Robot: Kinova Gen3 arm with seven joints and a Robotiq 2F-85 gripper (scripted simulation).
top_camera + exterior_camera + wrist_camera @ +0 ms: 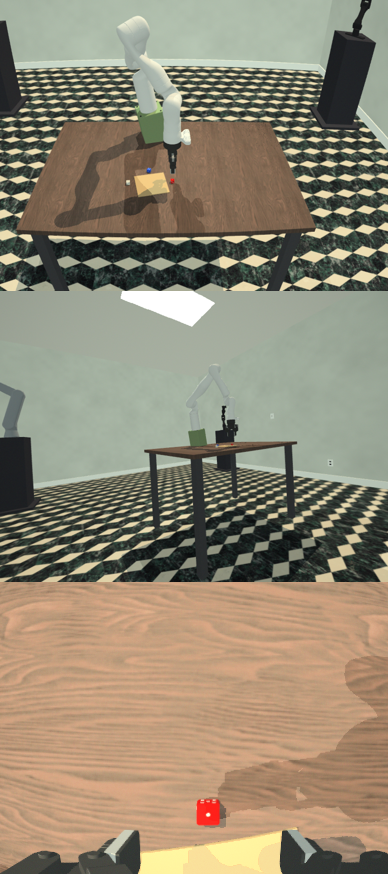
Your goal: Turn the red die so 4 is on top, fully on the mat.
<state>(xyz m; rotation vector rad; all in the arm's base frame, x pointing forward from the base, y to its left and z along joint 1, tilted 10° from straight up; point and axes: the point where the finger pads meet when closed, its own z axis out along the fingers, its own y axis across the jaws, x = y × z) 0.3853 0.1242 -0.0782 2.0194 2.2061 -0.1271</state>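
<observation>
The red die lies 90 mm below my hand. The rest, counted from my hand: mat: 20 mm ahead, 90 mm to the right, 90 mm below; then white die: 20 mm ahead, 200 mm to the right, 90 mm below; then blue die: 80 mm behind, 110 mm to the right, 90 mm below.
</observation>
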